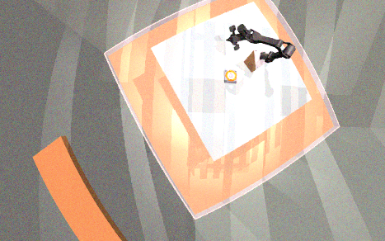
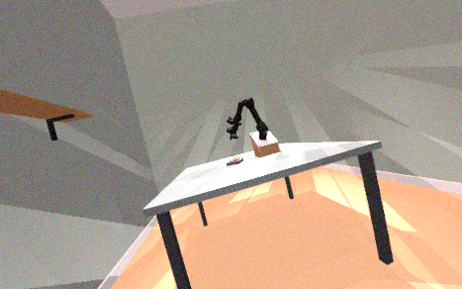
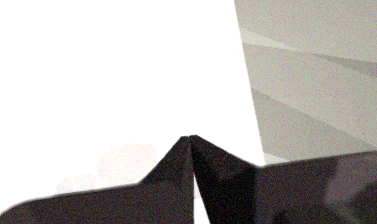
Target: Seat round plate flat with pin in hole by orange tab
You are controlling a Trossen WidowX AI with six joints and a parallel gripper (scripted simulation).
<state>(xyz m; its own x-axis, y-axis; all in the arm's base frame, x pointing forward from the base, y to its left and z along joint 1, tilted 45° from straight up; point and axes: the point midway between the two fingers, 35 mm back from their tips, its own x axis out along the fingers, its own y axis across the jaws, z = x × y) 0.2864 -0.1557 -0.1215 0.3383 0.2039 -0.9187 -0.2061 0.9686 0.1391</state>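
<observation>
Right now my gripper tip is 26 cm to the right of the grey square base, 19 cm above it and 1 cm short of it.
</observation>
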